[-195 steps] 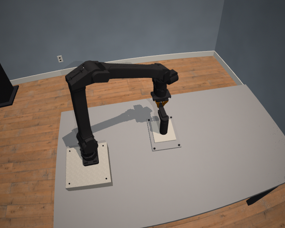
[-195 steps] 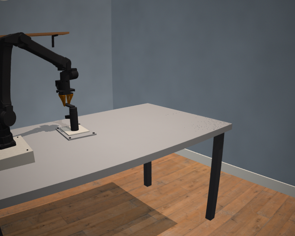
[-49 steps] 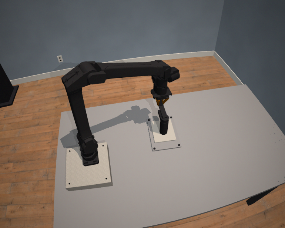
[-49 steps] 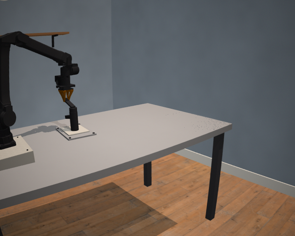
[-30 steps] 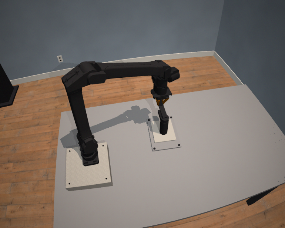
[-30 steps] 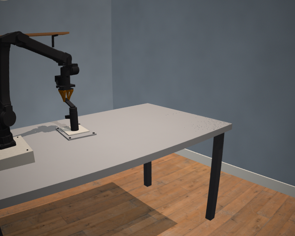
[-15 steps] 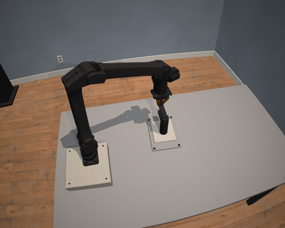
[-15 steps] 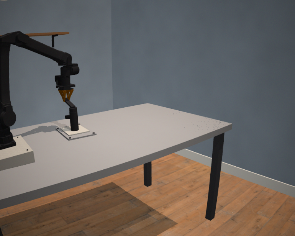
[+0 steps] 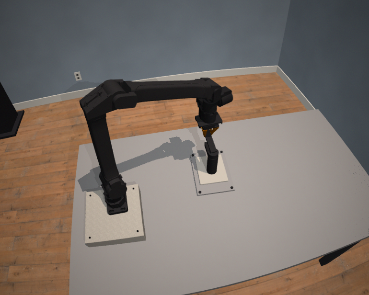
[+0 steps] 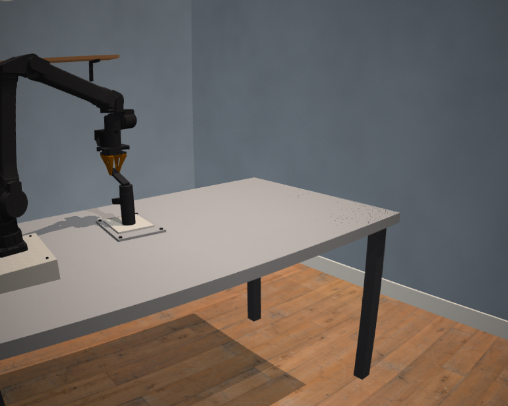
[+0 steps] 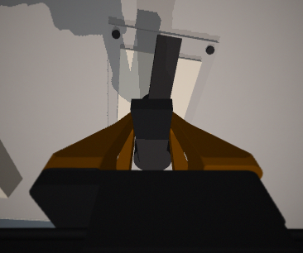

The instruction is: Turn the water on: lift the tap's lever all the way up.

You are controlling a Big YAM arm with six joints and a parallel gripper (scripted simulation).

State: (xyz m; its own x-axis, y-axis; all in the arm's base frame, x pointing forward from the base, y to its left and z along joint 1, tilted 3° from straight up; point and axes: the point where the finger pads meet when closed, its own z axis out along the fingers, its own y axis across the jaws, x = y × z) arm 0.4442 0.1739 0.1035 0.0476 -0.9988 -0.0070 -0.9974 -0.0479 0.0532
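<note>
The flat lever is 30 mm to the right of my hand and 10 mm below it.
</note>
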